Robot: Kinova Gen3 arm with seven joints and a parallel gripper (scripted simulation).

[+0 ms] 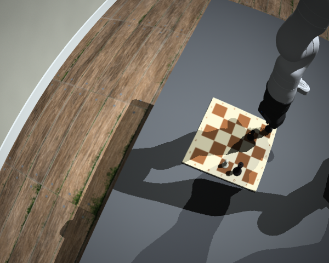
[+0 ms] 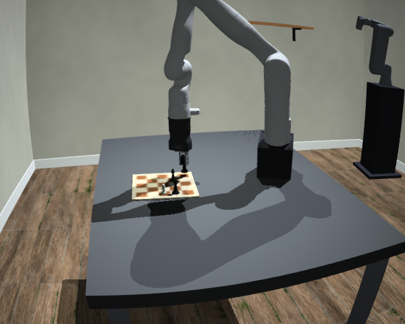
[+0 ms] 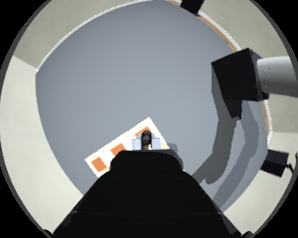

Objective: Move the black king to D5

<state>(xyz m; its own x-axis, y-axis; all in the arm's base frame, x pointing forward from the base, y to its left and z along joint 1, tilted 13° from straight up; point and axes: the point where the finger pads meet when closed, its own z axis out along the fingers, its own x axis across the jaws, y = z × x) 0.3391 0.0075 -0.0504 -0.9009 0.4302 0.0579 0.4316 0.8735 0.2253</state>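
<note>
The black pawn lies 50 mm to the left of my hand, 40 mm below it and 40 mm ahead of it. Also, from my hand: black king 10 mm below; white pawn 160 mm to the left, 70 mm ahead, 40 mm below; chessboard 90 mm to the left, 70 mm ahead, 60 mm below.
</note>
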